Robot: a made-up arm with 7 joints. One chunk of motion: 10 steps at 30 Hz.
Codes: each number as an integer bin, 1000 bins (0 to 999) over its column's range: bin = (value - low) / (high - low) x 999, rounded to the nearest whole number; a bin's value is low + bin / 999 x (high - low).
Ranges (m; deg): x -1.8..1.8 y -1.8..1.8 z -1.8..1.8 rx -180..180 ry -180..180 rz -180..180
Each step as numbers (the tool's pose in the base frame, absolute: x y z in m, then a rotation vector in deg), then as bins.
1 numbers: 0.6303 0.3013 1.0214 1.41 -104.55 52.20
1 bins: 674 583 783 503 209 644
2 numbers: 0.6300 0.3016 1.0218 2.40 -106.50 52.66
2 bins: 674 583 783 506 204 646
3 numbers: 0.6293 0.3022 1.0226 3.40 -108.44 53.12
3 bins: 674 583 783 509 199 647
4 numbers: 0.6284 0.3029 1.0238 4.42 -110.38 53.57
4 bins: 674 584 784 512 193 648
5 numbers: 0.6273 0.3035 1.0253 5.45 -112.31 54.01
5 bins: 674 584 784 515 188 649
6 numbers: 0.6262 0.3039 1.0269 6.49 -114.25 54.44
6 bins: 673 584 784 518 182 651
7 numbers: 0.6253 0.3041 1.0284 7.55 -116.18 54.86
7 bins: 673 584 785 520 177 652
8 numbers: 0.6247 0.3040 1.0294 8.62 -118.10 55.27
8 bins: 673 584 785 523 172 653
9 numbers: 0.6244 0.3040 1.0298 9.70 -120.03 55.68
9 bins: 673 584 785 526 166 654
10 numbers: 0.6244 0.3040 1.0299 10.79 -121.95 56.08
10 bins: 673 584 785 529 161 655
